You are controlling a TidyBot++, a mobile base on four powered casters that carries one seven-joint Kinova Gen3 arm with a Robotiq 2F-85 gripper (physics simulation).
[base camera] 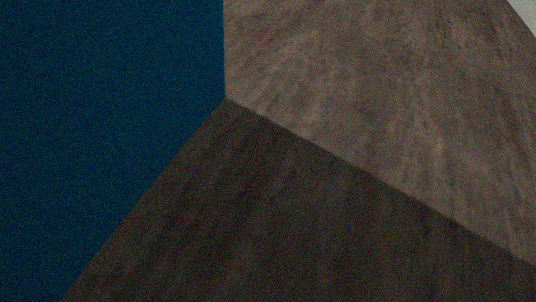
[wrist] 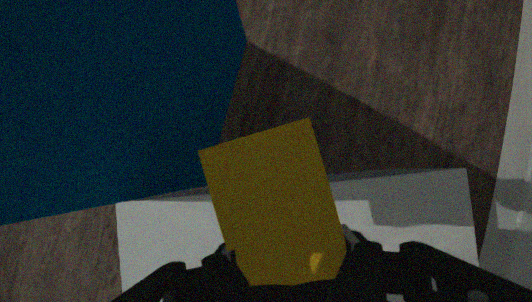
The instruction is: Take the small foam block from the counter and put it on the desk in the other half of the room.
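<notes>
The foam block is yellow and shows in the middle of the wrist view, slightly tilted. My gripper is shut on it, with a black finger on each side of its lower end. The block is held above the white top of my base. The block and the gripper do not show in the base camera view. Neither the counter nor the desk can be made out for certain.
A large dark blue surface stands at the left, close to my base. Brown wood floor with a dark shadow lies beside it. A pale wall runs along the right edge.
</notes>
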